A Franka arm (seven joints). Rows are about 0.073 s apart.
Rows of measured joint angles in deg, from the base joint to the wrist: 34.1, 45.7, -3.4, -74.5, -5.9, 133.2, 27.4; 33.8, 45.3, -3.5, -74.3, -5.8, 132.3, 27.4; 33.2, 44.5, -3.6, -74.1, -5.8, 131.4, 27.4; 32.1, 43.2, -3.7, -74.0, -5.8, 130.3, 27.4; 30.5, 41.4, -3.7, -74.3, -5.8, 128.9, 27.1; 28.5, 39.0, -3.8, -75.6, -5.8, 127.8, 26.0; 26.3, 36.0, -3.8, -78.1, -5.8, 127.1, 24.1; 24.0, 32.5, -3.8, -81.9, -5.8, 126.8, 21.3; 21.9, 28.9, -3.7, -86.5, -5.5, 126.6, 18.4; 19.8, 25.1, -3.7, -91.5, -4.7, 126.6, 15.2; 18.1, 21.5, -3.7, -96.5, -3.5, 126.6, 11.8
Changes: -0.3, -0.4, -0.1, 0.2, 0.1, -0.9, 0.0; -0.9, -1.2, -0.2, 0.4, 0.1, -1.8, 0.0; -2.0, -2.5, -0.3, 0.5, 0.1, -2.9, 0.0; -3.6, -4.3, -0.3, 0.2, 0.1, -4.3, -0.3; -5.6, -6.7, -0.4, -1.1, 0.1, -5.4, -1.4; -7.8, -9.7, -0.4, -3.6, 0.1, -6.1, -3.3; -10.1, -13.2, -0.4, -7.4, 0.1, -6.4, -6.1; -12.2, -16.8, -0.3, -12.0, 0.4, -6.6, -9.0; -14.3, -20.6, -0.3, -17.0, 1.2, -6.6, -12.2; -16.0, -24.2, -0.3, -22.0, 2.4, -6.6, -15.6
